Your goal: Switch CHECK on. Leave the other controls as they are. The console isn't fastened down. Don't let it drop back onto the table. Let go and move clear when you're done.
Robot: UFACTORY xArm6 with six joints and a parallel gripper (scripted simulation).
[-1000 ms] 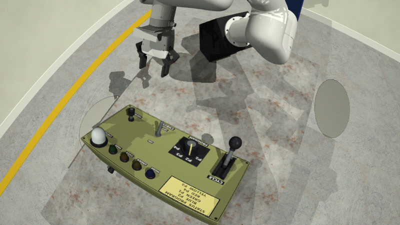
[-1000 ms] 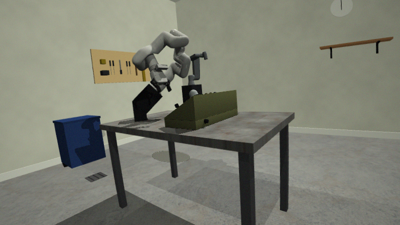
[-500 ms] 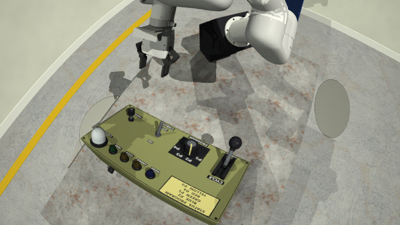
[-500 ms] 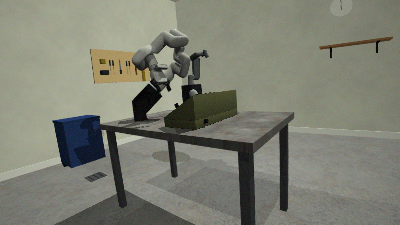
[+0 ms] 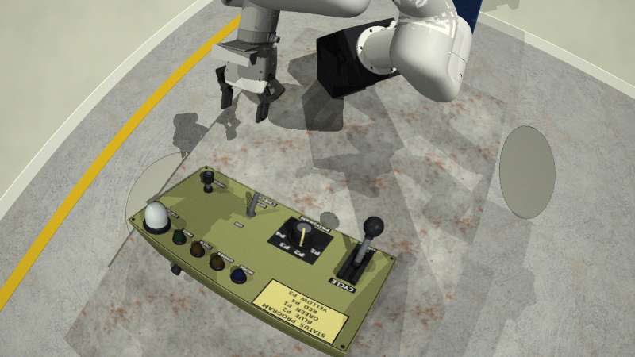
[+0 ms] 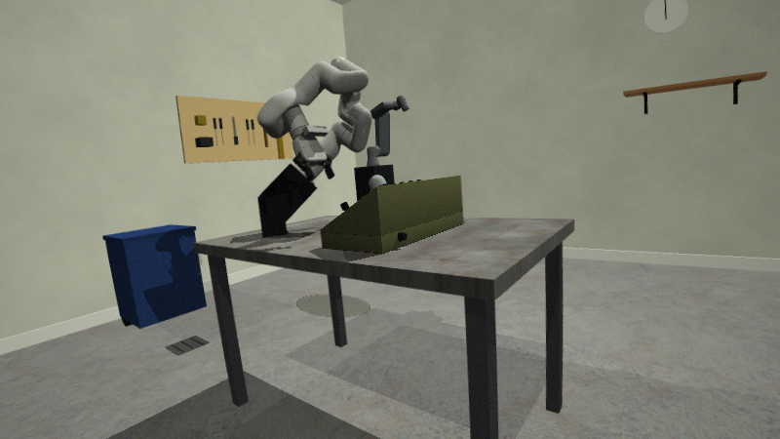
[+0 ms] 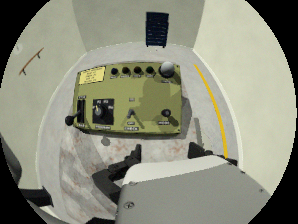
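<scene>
Now: the grey toggle lever 120 mm below my hand, 120 mm ahead of it and 100 mm to the left of it. The rest, counted from my hand: program dial (230 mm to the left, 130 mm ahead, 110 mm below); then olive console (170 mm to the left, 150 mm ahead, 140 mm below); then ball-topped cycle lever (340 mm to the left, 110 mm below, 80 mm ahead).
</scene>
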